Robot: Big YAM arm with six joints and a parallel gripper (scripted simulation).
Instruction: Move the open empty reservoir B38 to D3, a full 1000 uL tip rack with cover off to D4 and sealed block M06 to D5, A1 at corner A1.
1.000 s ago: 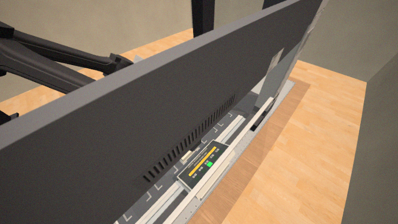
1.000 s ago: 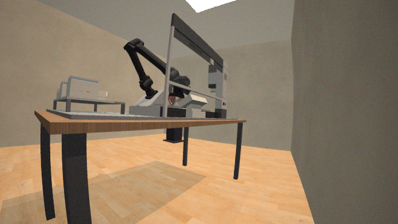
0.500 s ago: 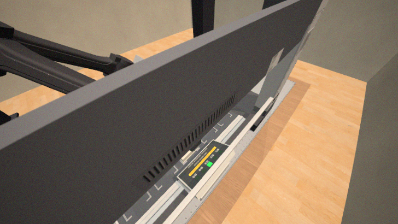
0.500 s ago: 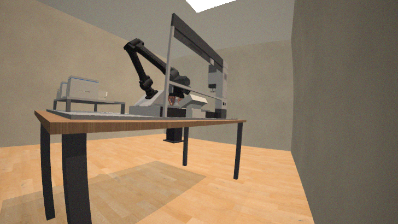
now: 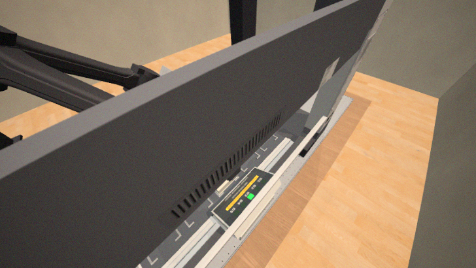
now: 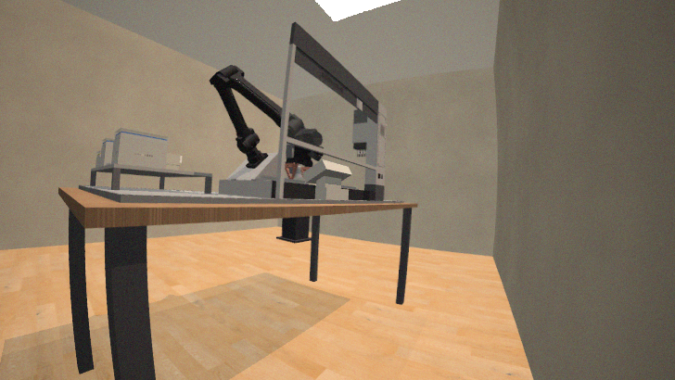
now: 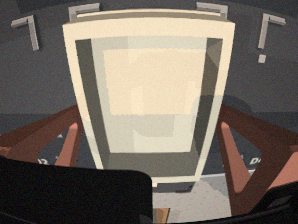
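The cream one-well reservoir lies 1 cm below my hand. Also, from my hand: tall frame post (29 cm to the right, 22 cm ahead, 16 cm above); regrip nest rg (16 cm behind, 7 cm below, 2 cm to the right); rg label (16 cm behind, 6 cm below, 2 cm to the right).
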